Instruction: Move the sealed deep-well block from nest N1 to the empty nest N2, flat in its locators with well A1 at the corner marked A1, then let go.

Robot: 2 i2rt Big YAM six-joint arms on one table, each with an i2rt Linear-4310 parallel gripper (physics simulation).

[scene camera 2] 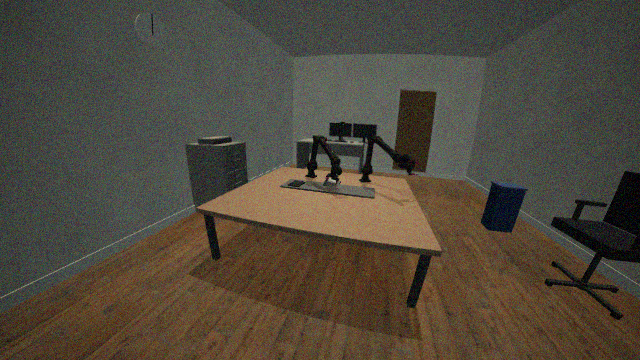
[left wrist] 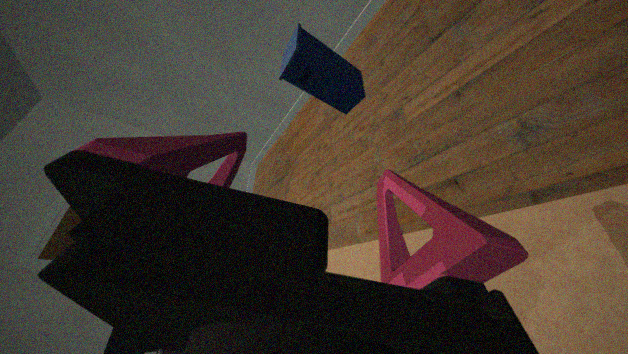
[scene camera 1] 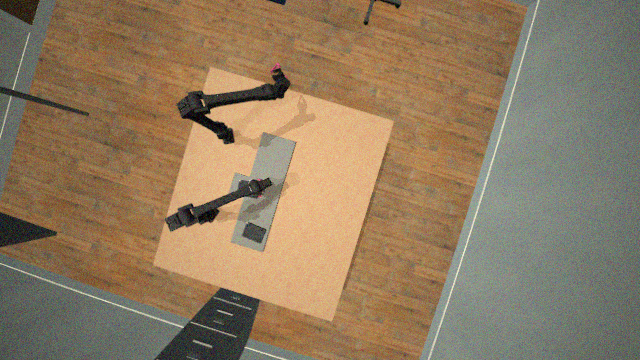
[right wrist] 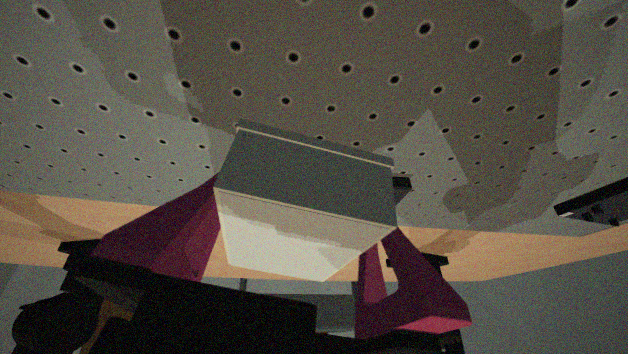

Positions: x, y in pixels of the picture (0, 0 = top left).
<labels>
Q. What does my left gripper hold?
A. Nothing.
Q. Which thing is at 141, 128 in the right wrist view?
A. A grey perforated plate.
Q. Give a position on a pale block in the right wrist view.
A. At 290, 204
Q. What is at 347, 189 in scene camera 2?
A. A grey perforated plate.
</labels>
